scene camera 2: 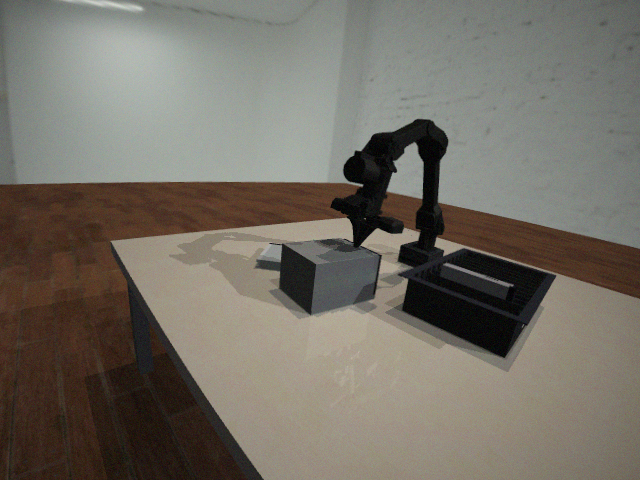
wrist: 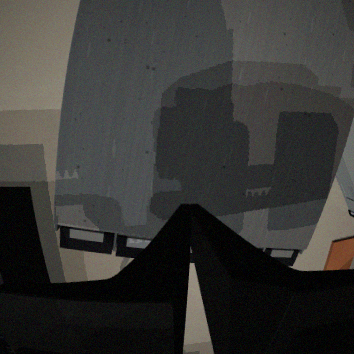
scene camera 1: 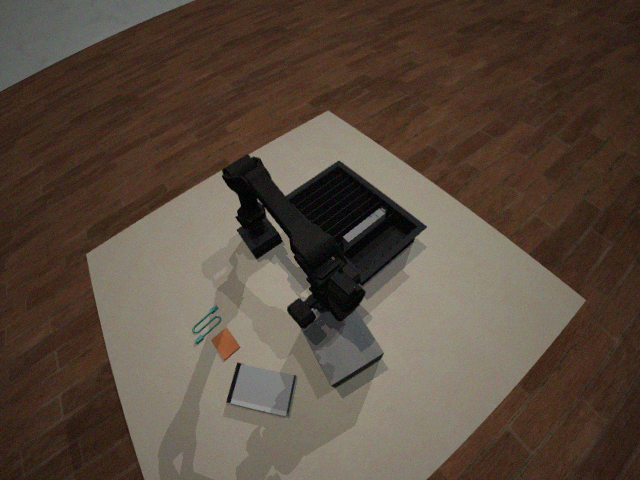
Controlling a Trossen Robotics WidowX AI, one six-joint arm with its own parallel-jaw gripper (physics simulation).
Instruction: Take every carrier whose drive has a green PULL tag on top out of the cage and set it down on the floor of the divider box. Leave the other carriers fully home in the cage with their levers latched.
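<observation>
The grey cage stands on the table. In the wrist view, dark-framed carrier fronts stick out along its near edge, partly hidden by the fingers. Their levers and any tags cannot be made out. My gripper is shut and empty, with its tips close above the cage top near that edge. In the first scene view the arm hides the tips. The black divider box holds a pale, narrow carrier beside its open bay. No green tag is visible on it.
A flat silver slab with a dark edge bar lies beside the cage. An orange square and a teal cable lie near it. The arm reaches past the divider box's near side over the cage.
</observation>
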